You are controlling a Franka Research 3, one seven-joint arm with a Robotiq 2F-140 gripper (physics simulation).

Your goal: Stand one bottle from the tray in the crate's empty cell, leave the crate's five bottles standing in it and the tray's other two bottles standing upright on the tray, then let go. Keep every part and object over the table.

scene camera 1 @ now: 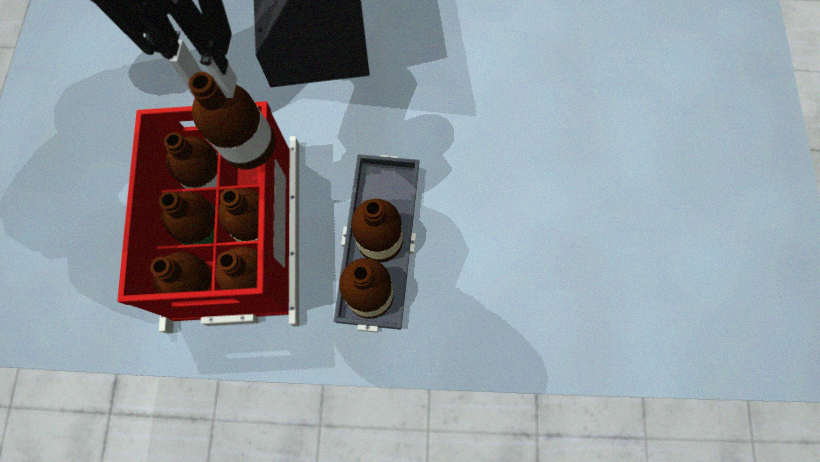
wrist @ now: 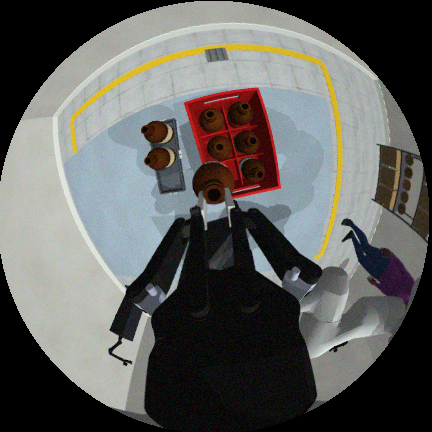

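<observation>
The gripper [scene camera 1: 207, 80] [wrist: 216, 200] is shut on the neck of a brown bottle [scene camera 1: 229, 120] [wrist: 212, 179] with a pale label. This bottle hangs upright or nearly so, above the back right corner of the red crate [scene camera 1: 127, 206] [wrist: 270, 140] in the scene view. It covers part of the empty cell [scene camera 1: 247, 176] [wrist: 231, 165]; its height above the crate is hard to tell. Five brown bottles stand in the crate's other cells. Two bottles [scene camera 1: 377, 226] [scene camera 1: 365, 286] [wrist: 159, 159] [wrist: 157, 132] stand upright on the grey tray [scene camera 1: 412, 195] [wrist: 172, 187]; the tray's back end is bare.
A white rail [scene camera 1: 293, 229] runs along the crate's right side, between crate and tray. A white block [scene camera 1: 227, 319] sits at the crate's front. A large black box-like thing [scene camera 1: 312, 43] is at the back. The table's front edge lies beyond the crate and tray.
</observation>
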